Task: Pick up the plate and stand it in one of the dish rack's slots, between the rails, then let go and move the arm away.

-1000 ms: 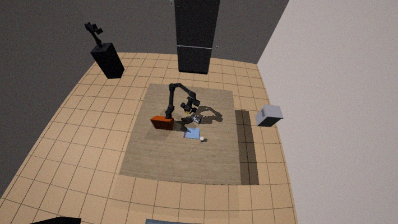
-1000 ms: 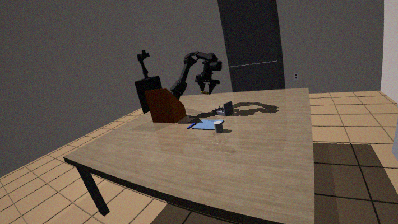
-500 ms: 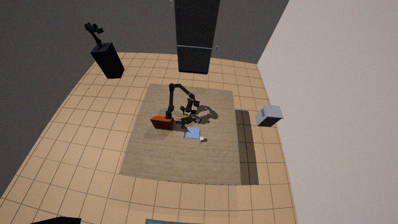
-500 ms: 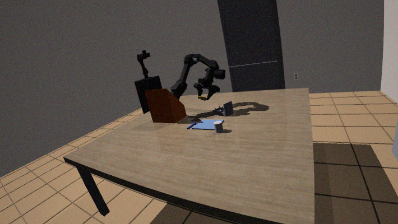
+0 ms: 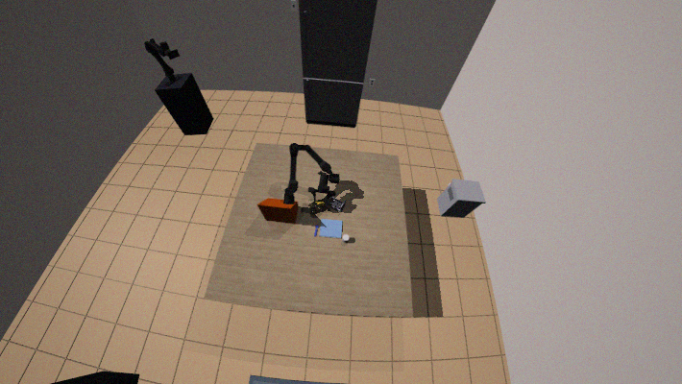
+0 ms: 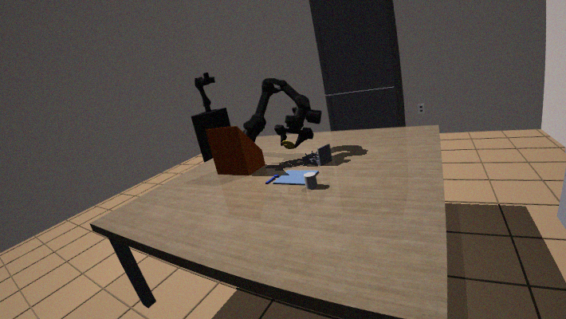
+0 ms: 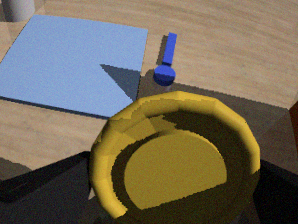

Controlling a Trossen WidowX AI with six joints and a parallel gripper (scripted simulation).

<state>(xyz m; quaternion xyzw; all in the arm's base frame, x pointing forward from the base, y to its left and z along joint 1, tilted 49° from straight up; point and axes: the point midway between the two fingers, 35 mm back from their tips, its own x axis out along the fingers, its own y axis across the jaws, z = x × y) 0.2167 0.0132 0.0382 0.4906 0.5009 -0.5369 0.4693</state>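
The grey dish rack lies 110 mm ahead of my gripper tip, 70 mm below it and 40 mm to the left of it. From my gripper tip the other things lie so: yellow plate 10 mm to the left; white cup 230 mm to the right, 170 mm ahead, 70 mm below; blue mat 150 mm to the right, 90 mm below, 80 mm ahead.
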